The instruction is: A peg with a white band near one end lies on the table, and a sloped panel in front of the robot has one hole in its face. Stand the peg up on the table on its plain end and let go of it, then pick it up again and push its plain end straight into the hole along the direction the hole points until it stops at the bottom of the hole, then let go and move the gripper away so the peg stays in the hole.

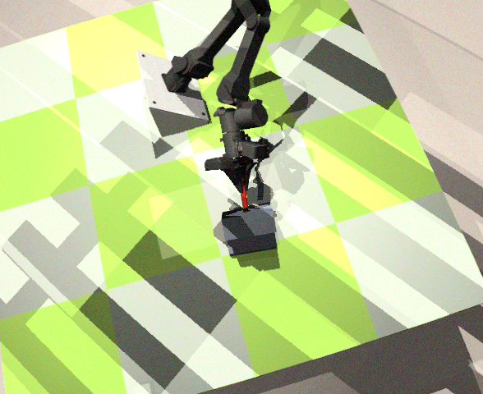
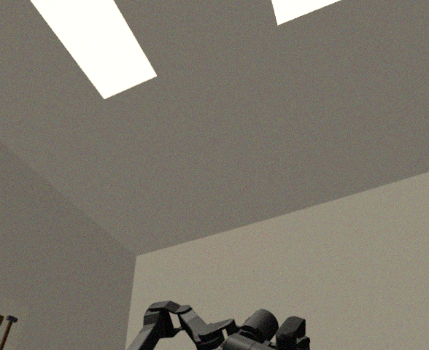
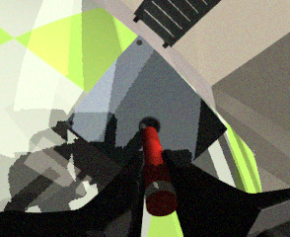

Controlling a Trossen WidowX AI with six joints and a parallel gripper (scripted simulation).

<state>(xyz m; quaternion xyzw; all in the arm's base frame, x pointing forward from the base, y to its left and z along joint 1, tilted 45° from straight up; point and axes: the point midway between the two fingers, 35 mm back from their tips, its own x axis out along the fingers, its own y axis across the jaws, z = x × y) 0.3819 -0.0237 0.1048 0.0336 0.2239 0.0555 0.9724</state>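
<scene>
My gripper tip is now 1 cm below the red peg and 1 cm past it. The rest, counted from my gripper tip: grey sloped panel (7 cm ahead, 4 cm below, 2 cm to the right).
</scene>
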